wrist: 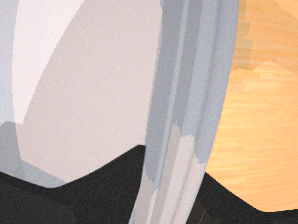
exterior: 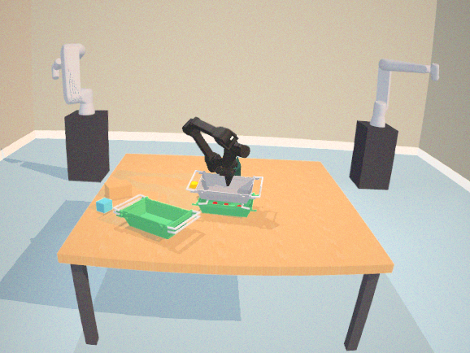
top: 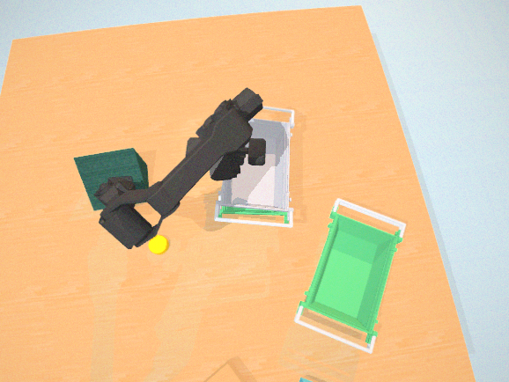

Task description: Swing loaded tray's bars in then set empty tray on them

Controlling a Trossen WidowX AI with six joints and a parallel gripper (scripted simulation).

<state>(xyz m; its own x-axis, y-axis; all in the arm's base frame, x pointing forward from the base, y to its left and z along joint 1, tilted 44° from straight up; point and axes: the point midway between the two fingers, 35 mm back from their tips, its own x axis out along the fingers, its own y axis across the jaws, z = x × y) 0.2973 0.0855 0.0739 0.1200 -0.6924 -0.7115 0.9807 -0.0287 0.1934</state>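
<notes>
Right now my gripper tip is 70 mm short of the grey tray, 10 mm to the left of it and 20 mm below it. Round my gripper tip: yellow disc (210 mm behind, 170 mm to the right, 90 mm below); tan box (50 mm behind, 540 mm to the right, 70 mm below); cyan cube (140 mm ahead, 570 mm to the right, 70 mm below).
</notes>
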